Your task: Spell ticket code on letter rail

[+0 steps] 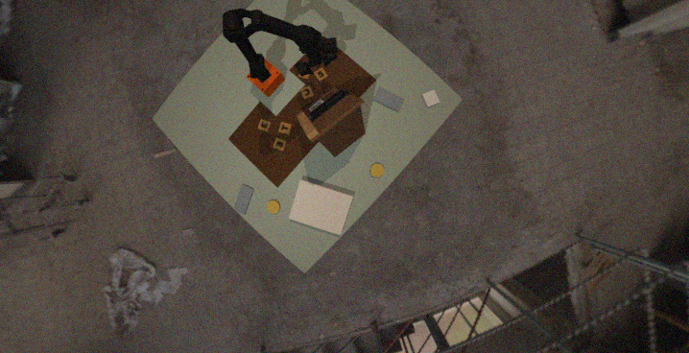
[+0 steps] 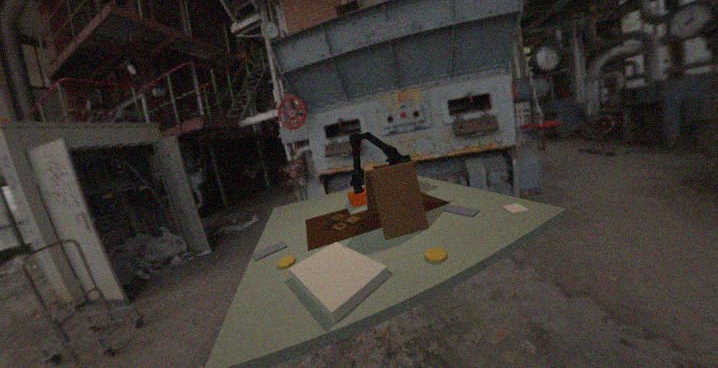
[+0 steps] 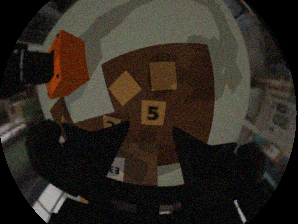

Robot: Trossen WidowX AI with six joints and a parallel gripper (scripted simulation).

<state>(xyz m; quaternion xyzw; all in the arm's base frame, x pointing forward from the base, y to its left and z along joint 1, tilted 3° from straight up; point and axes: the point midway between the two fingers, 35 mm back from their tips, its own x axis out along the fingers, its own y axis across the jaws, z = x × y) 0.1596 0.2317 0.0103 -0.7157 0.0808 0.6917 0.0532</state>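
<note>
Now: the tan tile 8 cm behind my gripper tip, 3 cm to the left of it and 6 cm below it. The rest, counted from my gripper tip: white slab 54 cm ahead, 43 cm to the right, 4 cm below; brown mat 4 cm ahead, 20 cm to the right, 6 cm below; white ticket 14 cm ahead, 12 cm to the right, 1 cm above.
</note>
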